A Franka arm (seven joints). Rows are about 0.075 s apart.
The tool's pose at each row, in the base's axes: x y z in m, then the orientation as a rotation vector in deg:
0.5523 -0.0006 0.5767 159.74 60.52 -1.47
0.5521 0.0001 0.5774 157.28 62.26 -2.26
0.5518 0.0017 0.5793 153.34 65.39 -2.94
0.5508 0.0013 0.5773 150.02 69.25 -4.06
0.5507 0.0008 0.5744 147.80 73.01 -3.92
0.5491 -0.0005 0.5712 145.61 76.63 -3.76
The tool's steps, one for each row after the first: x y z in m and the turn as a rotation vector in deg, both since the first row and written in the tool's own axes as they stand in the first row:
0.0003 -0.0005 -0.0008 -1.42 -0.97 -1.71
0.0009 -0.0017 -0.0029 -3.65 -2.08 -4.69
0.0001 -0.0023 -0.0009 -4.86 -3.10 -8.06
-0.0001 -0.0024 0.0020 -5.38 -2.95 -11.03
-0.0019 -0.0030 0.0053 -5.85 -2.76 -13.92

